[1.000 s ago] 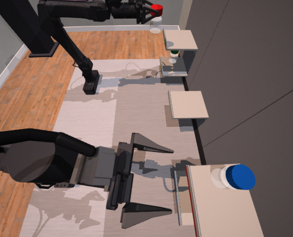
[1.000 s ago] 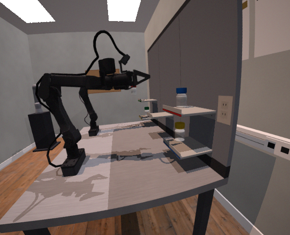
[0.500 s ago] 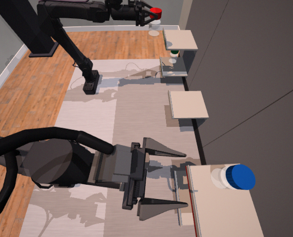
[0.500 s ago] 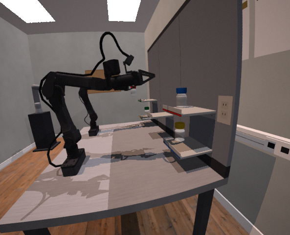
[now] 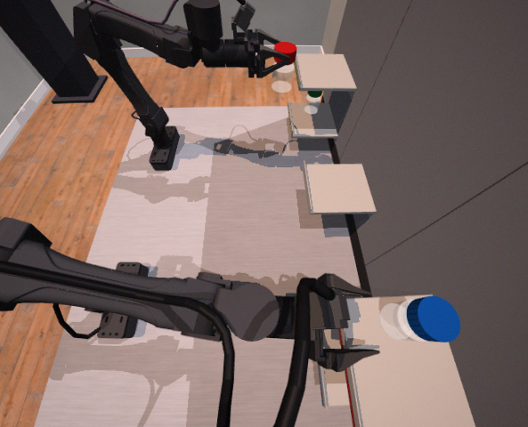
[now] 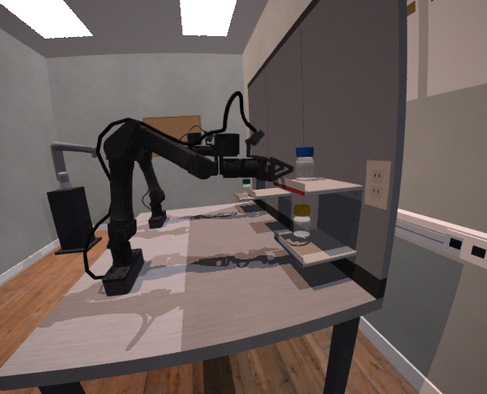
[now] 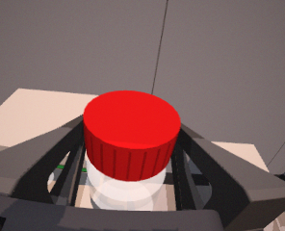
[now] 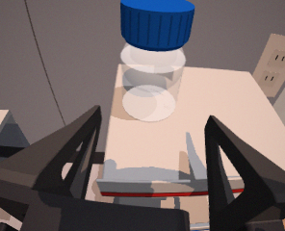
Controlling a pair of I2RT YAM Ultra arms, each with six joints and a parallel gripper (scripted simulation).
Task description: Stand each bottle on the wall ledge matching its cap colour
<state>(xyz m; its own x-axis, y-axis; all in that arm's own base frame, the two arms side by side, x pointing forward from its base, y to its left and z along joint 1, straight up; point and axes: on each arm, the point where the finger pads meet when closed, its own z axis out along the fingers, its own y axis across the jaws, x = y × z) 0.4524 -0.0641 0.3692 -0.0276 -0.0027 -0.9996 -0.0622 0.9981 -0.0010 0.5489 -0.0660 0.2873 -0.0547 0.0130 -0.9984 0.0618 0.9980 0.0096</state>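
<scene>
Right now the blue-capped bottle is 7 cm ahead of my right hand. Also, from my right hand: grey wall panel (16 cm ahead, 35 cm to the left, 11 cm above); red-capped bottle (10 cm behind, 59 cm to the left, 3 cm above); yellow-capped bottle (6 cm ahead, 19 cm below).
</scene>
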